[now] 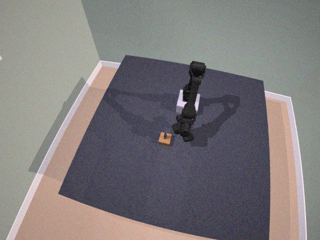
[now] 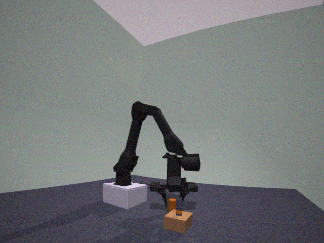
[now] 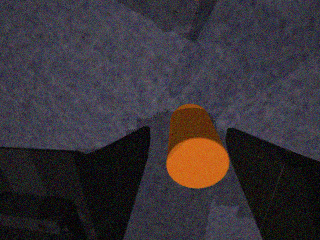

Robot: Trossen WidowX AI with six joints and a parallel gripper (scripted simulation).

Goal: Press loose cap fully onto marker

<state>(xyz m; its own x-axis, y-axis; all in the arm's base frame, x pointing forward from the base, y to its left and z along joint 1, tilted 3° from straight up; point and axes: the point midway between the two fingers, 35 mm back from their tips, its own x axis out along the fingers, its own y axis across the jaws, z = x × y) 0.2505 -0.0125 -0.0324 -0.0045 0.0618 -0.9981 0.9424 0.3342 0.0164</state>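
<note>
The marker lies 5 cm ahead of my gripper tip, 12 cm to the right of it and 6 cm above it. Also, from my gripper tip: holder block (5 cm ahead, 12 cm to the right); orange cap (1 cm above).
</note>
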